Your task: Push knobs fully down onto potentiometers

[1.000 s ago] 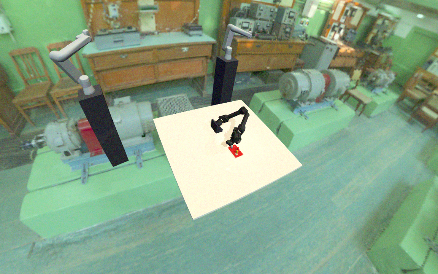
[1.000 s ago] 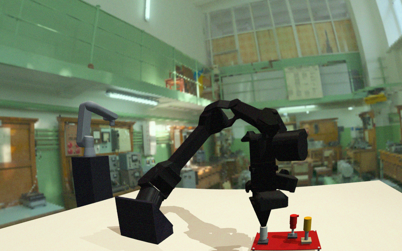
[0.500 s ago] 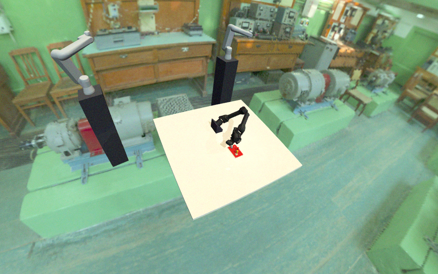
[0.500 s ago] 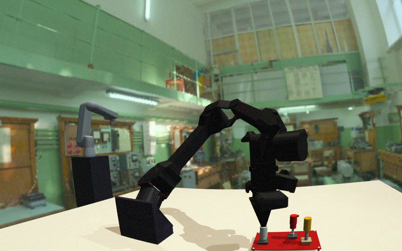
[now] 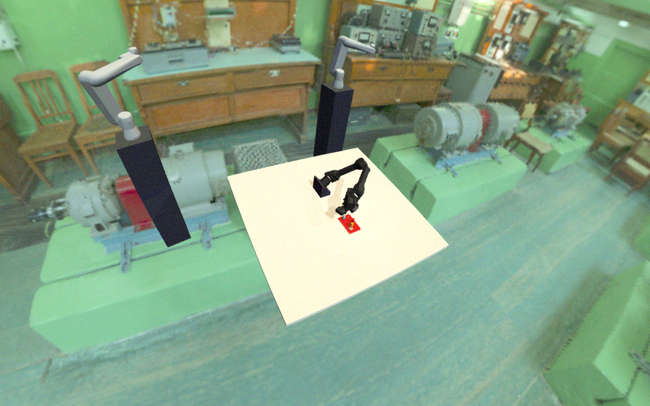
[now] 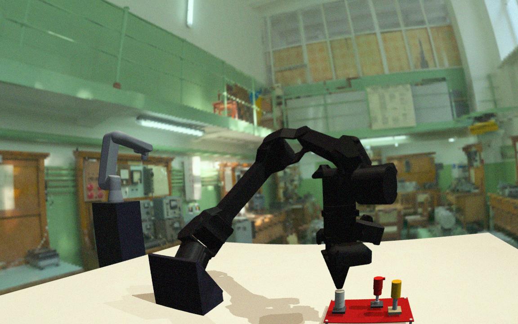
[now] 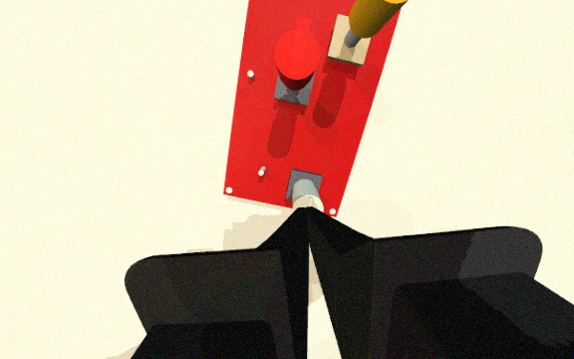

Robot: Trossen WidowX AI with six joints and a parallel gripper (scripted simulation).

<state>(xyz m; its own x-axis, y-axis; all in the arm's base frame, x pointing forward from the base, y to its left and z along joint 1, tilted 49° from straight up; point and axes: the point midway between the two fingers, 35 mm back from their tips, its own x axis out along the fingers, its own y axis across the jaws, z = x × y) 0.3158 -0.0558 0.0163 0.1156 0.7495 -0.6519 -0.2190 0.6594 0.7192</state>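
The grey knob is 2 cm below my gripper tip. The rest, counted from my gripper tip: red knob 8 cm ahead, 1 cm to the left, 1 cm below.
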